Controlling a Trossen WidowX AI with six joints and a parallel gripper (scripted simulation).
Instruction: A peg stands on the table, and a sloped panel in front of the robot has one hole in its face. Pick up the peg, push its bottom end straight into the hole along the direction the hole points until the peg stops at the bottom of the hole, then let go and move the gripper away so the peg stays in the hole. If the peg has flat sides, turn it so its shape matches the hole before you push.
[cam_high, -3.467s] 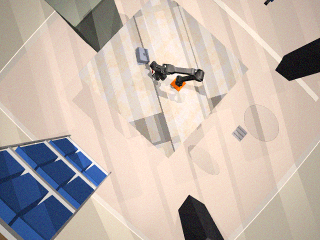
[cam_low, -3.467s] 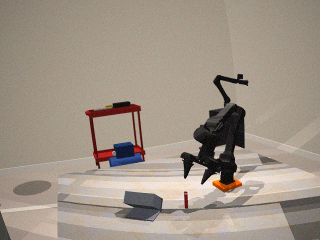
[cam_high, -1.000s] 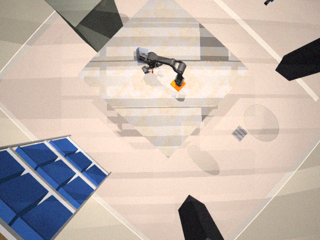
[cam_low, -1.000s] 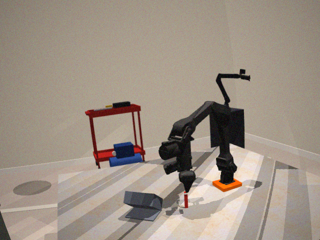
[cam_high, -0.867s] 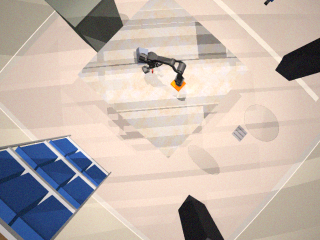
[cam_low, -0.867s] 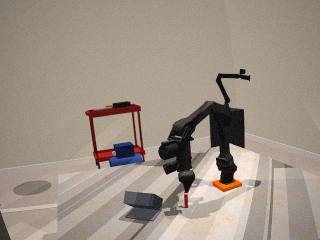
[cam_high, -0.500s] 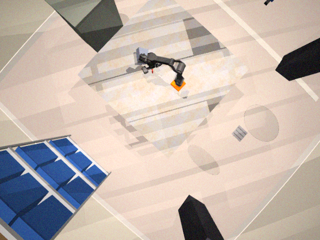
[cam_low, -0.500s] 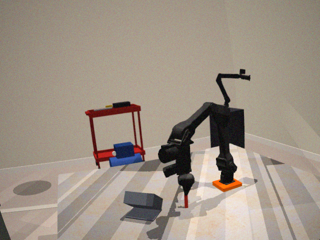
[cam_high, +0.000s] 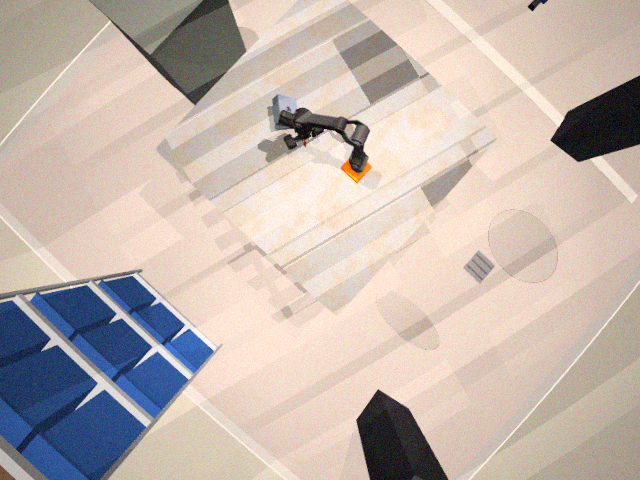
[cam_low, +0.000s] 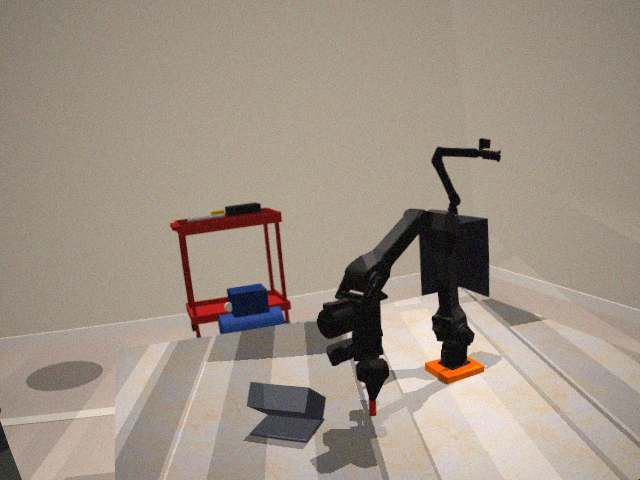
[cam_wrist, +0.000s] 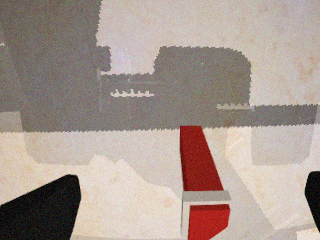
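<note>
The red square peg lies right at my gripper tip. Round my gripper tip: sloped panel (16 cm ahead, 7 cm to the right).
</note>
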